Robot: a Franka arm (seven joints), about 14 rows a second.
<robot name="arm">
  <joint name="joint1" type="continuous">
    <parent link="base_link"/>
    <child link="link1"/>
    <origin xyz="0 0 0.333" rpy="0 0 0"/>
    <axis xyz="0 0 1"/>
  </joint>
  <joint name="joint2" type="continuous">
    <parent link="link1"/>
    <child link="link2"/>
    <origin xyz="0 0 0" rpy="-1.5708 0 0"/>
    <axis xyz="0 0 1"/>
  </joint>
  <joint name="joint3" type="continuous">
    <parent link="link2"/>
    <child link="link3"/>
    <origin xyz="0 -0.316 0" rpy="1.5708 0 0"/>
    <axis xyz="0 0 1"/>
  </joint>
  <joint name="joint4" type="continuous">
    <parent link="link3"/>
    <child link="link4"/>
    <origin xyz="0.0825 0 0" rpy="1.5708 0 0"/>
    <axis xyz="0 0 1"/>
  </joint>
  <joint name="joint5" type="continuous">
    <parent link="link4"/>
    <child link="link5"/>
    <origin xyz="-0.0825 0.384 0" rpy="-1.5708 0 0"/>
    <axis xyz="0 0 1"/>
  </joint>
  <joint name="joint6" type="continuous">
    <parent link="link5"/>
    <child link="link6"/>
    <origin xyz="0 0 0" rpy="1.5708 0 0"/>
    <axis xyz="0 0 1"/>
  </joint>
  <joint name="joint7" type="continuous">
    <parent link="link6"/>
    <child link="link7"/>
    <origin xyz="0.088 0 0" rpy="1.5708 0 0"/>
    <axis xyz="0 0 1"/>
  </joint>
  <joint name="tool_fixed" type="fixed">
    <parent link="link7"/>
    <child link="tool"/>
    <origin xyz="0 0 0.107" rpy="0 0 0"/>
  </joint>
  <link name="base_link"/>
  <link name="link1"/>
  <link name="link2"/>
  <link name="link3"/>
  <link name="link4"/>
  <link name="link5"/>
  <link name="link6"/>
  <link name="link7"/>
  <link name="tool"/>
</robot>
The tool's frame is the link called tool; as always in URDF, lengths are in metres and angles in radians. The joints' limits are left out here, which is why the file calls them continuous.
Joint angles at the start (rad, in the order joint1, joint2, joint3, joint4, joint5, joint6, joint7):
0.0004 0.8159 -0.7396 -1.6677 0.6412 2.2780 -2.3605
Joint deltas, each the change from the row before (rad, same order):
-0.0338 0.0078 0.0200 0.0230 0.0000 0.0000 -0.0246
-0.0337 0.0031 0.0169 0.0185 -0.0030 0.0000 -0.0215
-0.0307 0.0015 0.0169 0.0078 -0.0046 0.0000 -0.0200
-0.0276 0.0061 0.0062 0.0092 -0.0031 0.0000 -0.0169
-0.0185 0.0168 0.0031 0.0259 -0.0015 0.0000 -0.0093
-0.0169 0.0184 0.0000 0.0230 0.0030 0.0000 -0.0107
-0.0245 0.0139 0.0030 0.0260 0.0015 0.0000 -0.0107
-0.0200 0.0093 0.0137 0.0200 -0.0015 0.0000 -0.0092
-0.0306 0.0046 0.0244 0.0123 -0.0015 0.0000 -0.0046
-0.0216 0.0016 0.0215 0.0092 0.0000 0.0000 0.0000
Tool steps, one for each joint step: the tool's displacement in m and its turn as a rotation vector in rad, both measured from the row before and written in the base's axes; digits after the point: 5 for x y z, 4 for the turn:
-0.00034 -0.00939 -0.00166 0.0034 -0.0080 0.0156
-0.00267 -0.01091 0.00032 0.0017 -0.0079 0.0099
-0.00543 -0.00927 -0.00263 0.0059 -0.0011 0.0071
-0.00749 -0.01226 -0.00182 -0.0014 0.0018 -0.0004
0.00024 -0.00879 -0.00106 -0.0098 -0.0007 0.0059
-0.00133 -0.00909 -0.00237 -0.0084 0.0005 0.0029
-0.00254 -0.01193 0.00053 -0.0089 -0.0052 -0.0003
0.00100 -0.00497 -0.00196 0.0005 -0.0051 0.0083
-0.00299 -0.00608 -0.00483 0.0121 -0.0069 -0.0041
-0.00037 -0.00253 -0.00315 0.0116 -0.0090 -0.0040

